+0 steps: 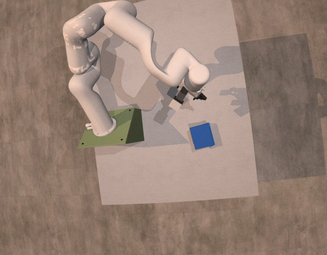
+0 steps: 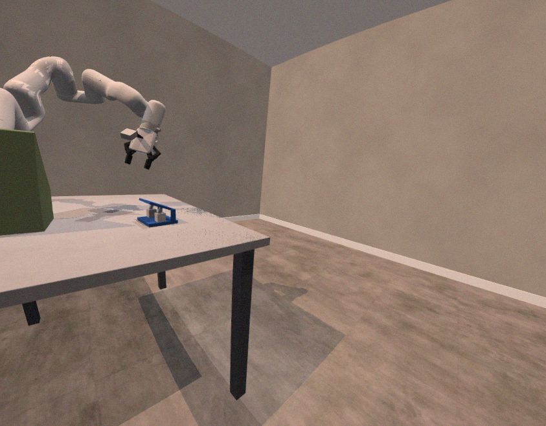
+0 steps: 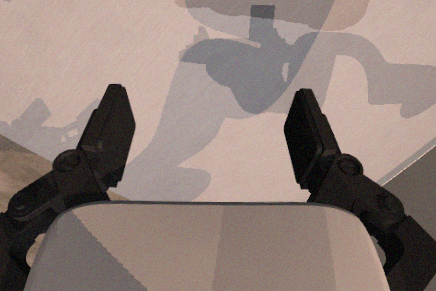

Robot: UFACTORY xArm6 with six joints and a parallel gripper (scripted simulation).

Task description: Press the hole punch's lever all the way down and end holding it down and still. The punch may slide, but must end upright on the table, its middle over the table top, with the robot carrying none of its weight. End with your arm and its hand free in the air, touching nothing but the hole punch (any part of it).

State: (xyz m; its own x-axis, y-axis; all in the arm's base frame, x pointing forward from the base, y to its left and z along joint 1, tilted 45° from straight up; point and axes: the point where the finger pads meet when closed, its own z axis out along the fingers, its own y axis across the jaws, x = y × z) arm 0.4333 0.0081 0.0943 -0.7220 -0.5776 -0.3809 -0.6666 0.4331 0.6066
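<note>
My gripper is now 220 mm to the left of the lever and 150 mm above it. The rest, counted from my hand: blue hole punch 220 mm to the right, 170 mm below, 10 mm ahead.
</note>
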